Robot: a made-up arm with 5 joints.
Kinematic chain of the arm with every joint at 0, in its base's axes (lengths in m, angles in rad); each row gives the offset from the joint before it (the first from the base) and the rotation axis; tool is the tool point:
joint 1: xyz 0 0 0.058 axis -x
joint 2: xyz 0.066 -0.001 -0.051 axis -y
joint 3: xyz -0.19 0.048 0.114 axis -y
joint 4: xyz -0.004 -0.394 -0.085 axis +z
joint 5: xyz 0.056 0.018 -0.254 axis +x
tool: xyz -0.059 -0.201 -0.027
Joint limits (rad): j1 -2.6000..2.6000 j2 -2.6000..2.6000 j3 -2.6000..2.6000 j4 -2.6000..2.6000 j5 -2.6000..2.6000
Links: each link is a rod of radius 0.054 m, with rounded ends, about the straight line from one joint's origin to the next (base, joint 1, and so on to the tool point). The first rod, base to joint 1, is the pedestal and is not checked.
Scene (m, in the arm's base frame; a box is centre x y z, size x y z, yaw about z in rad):
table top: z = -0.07
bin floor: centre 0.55 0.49 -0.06 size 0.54 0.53 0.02 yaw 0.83
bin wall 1: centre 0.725 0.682 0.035 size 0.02 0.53 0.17 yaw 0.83
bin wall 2: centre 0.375 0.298 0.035 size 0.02 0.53 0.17 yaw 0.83
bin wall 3: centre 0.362 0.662 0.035 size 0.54 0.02 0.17 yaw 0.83
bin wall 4: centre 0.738 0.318 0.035 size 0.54 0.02 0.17 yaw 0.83
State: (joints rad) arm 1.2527 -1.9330 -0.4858 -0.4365 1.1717
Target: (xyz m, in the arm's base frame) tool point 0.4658 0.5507 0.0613
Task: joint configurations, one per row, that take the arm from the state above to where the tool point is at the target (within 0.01 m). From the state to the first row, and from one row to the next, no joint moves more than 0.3 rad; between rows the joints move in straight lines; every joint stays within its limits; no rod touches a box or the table.
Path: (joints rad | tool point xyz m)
1: 1.5317 -2.2125 -0.7328 -0.3966 1.2789 | 0.1778 0.5498 0.4385
2: 1.8106 -2.4920 -0.9799 -0.3567 1.3860 | 0.4658 0.5507 0.2722
3: 1.9732 -2.5341 -0.9516 -0.3572 1.4948 | 0.4664 0.5615 0.1648
4: 2.1358 -2.5762 -0.9233 -0.3577 1.6035 | 0.4658 0.5507 0.0613

